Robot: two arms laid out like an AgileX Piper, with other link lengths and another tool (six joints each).
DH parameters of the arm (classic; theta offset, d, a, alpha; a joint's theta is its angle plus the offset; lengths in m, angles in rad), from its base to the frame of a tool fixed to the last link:
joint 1: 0 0.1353 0 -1.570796
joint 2: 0.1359 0 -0.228 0
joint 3: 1.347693 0 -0.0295 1.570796
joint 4: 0 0.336 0 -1.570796
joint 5: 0 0 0 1.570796
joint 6: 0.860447 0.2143 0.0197 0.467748
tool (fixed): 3.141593 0.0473 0 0
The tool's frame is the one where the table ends.
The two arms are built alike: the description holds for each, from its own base.
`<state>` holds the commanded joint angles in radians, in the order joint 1, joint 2, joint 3, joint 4, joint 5, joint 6, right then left.
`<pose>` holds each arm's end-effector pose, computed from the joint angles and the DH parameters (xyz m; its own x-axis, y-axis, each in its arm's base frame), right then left.
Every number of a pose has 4 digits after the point.
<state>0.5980 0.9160 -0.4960 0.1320 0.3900 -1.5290 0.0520 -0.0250 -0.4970 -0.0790 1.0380 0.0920</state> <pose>0.3427 0.2146 0.0773 0.1572 0.7350 0.6596 0.4380 -0.6505 0.6204 0.2536 -0.0017 0.2445 0.2455 -0.7773 0.5792 -0.7081 -0.5519 -0.4406</pose>
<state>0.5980 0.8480 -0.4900 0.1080 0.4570 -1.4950 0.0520 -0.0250 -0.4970 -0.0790 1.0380 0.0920</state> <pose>0.3348 0.2085 0.0883 0.1680 0.7333 0.6588 0.4379 -0.6543 0.6166 0.2536 -0.0017 0.2445 0.2455 -0.7773 0.5792 -0.7081 -0.5519 -0.4406</pose>
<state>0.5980 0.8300 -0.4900 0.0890 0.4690 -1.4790 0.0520 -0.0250 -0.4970 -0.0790 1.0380 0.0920</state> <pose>0.3347 0.2061 0.0931 0.1662 0.7339 0.6587 0.4301 -0.6550 0.6213 0.2536 -0.0017 0.2445 0.2455 -0.7773 0.5792 -0.7081 -0.5519 -0.4406</pose>
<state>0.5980 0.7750 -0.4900 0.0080 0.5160 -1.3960 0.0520 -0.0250 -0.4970 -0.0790 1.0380 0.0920</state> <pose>0.3339 0.1944 0.1056 0.1821 0.7342 0.6540 0.3987 -0.6631 0.6335 0.2536 -0.0017 0.2445 0.2455 -0.7773 0.5792 -0.7081 -0.5519 -0.4406</pose>
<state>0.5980 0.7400 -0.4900 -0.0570 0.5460 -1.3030 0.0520 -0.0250 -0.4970 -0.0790 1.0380 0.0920</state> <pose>0.3339 0.1843 0.1133 0.2172 0.7185 0.6607 0.3642 -0.6876 0.6281 0.2536 -0.0017 0.2445 0.2455 -0.7773 0.5792 -0.7081 -0.5519 -0.4406</pose>
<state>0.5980 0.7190 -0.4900 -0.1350 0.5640 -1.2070 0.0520 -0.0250 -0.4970 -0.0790 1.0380 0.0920</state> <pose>0.3366 0.1733 0.1190 0.2483 0.7058 0.6634 0.3222 -0.7061 0.6306 0.2536 -0.0017 0.2445 0.2455 -0.7773 0.5792 -0.7081 -0.5519 -0.4406</pose>
